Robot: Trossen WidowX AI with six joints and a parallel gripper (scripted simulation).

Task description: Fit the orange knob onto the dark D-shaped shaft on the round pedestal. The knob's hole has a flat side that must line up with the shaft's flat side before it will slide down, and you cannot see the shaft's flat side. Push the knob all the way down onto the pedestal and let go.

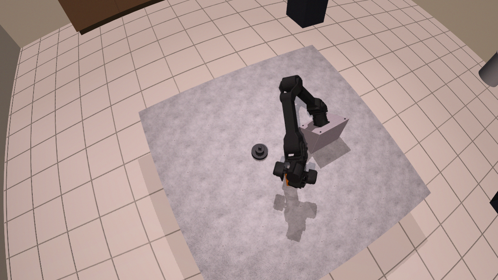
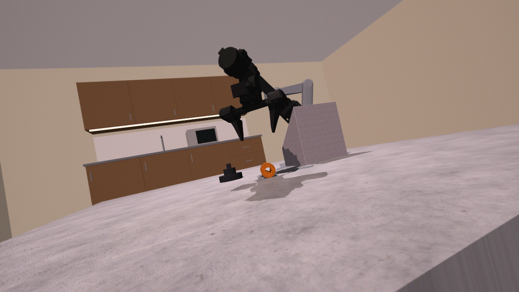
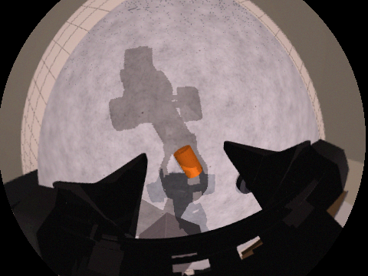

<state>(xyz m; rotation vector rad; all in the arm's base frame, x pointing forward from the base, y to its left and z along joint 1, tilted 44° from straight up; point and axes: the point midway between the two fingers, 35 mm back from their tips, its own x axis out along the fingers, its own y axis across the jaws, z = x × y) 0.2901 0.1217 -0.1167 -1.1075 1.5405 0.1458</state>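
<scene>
My gripper tip is 10 cm above the orange knob, 4 cm to the left of it and 3 cm past it. From my gripper tip the other things lie so: dark round pedestal (25 cm to the right, 8 cm below, 2 cm ahead).
</scene>
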